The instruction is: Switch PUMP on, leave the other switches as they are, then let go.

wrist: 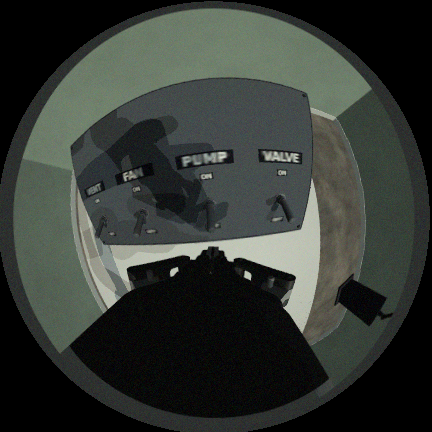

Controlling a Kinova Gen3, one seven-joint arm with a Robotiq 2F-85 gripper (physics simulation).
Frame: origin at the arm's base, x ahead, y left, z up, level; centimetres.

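Seen in the pictures: gripper, fingertip midpoint: [212, 253].
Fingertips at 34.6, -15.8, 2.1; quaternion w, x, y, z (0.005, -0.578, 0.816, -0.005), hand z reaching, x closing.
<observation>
Offsets run from my fingertips to a thing's top centre, as dx, dy, dz. "spot": to the spot under its first point. Level surfaces: height alone.
A dark grey panel [240, 110] carries a row of toggle switches under name plates. The PUMP switch {spot: +4.7, -1.0, -1.3} [209, 216] is a dark lever below the PUMP plate [204, 158], and it points down, away from its ON label {spot: +10.3, -2.2, -1.8} [206, 176]. The FAN switch {+7.1, +10.8, -0.2} [140, 221] and the VENT switch {+9.6, +22.5, -0.2} [101, 226] stand to its left, the VALVE switch {+2.2, -12.7, -0.2} [285, 208] to its right; their levers also lean downward. My gripper [212, 253] is shut and empty, with its fingertips in line with the PUMP lever and a little below it in the view, apart from it.
A pale surface {dz -13.4} [306, 250] lies under the panel, with a brown mottled surface [337, 210] to the right. A black box-shaped object [361, 300] stands at the lower right. Green walls [210, 45] surround the scene. Dark shadows fall over the panel's left and middle.
</observation>
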